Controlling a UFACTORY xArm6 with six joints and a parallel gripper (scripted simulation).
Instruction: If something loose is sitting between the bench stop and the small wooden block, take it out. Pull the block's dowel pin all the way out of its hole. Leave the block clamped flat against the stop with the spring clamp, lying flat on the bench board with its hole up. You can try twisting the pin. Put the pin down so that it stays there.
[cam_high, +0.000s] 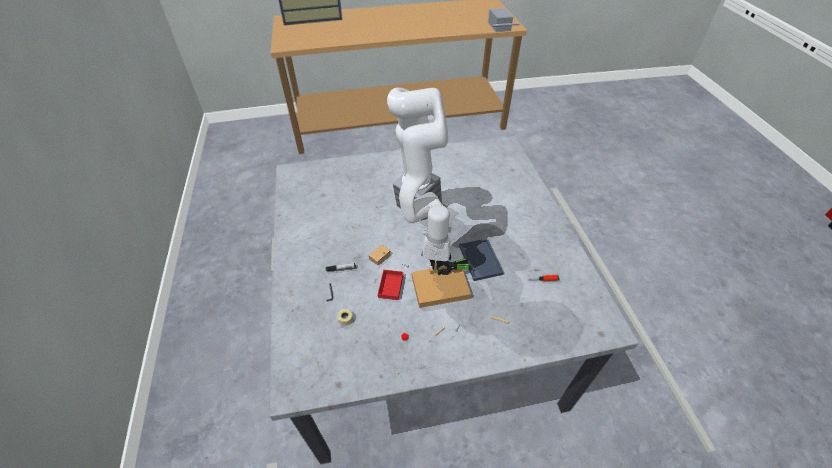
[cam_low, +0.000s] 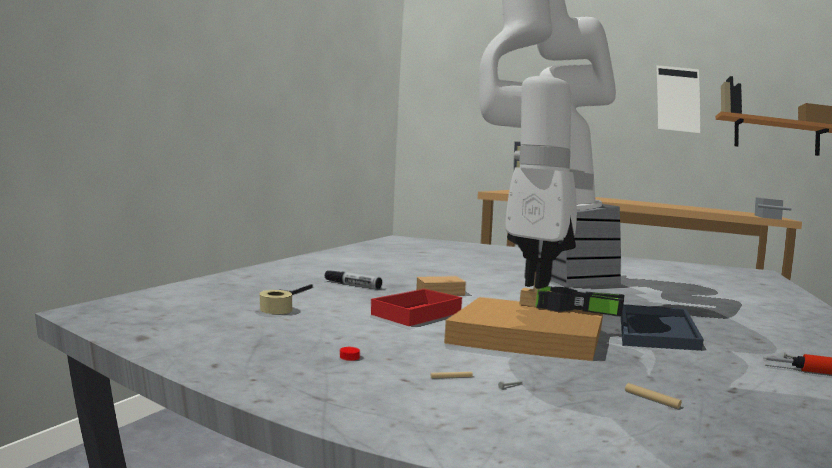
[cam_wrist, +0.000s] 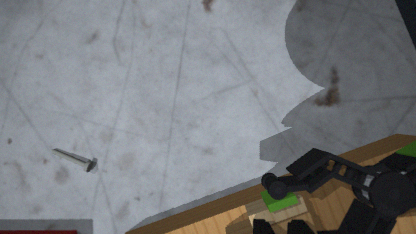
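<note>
Right now my hand is 2 cm above the dowel pin. The rest, counted from my hand: red tray: 18 cm to the right, 7 cm below, 4 cm ahead; bench board: 6 cm below, 5 cm ahead, 1 cm to the left; wooden block: 4 cm below.
</note>
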